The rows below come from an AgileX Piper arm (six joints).
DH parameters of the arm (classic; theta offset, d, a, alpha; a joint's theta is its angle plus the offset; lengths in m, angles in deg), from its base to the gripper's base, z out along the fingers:
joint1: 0 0.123 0 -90
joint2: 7.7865 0 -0.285 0
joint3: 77.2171 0 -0.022 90
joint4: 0 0.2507 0 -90
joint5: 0 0 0 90
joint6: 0 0.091 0 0
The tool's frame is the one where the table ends.
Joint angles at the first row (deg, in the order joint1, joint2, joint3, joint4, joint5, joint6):
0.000 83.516 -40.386 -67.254 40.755 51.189
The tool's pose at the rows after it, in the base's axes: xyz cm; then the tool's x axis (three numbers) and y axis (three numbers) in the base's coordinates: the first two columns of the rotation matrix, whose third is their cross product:
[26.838 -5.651 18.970 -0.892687 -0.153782 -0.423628 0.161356 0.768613 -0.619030]
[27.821 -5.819 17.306 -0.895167 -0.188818 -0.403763 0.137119 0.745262 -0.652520]
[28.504 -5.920 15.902 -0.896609 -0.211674 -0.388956 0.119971 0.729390 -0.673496]
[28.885 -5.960 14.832 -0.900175 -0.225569 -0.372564 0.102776 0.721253 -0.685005]
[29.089 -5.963 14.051 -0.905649 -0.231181 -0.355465 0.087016 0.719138 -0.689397]
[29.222 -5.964 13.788 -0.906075 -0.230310 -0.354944 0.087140 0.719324 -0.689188]
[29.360 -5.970 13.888 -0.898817 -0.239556 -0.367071 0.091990 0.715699 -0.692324]
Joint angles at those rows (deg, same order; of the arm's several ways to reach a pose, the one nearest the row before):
-0.001 88.820 -40.435 -72.859 40.528 56.599
0.001 93.372 -40.496 -79.762 40.529 62.417
0.000 97.010 -40.571 -84.864 40.779 67.047
-0.001 99.567 -40.623 -87.701 40.953 69.590
0.000 101.314 -40.740 -88.735 40.953 70.505
0.000 101.996 -40.899 -89.244 40.953 71.245
0.000 101.996 -40.916 -90.786 41.003 72.535

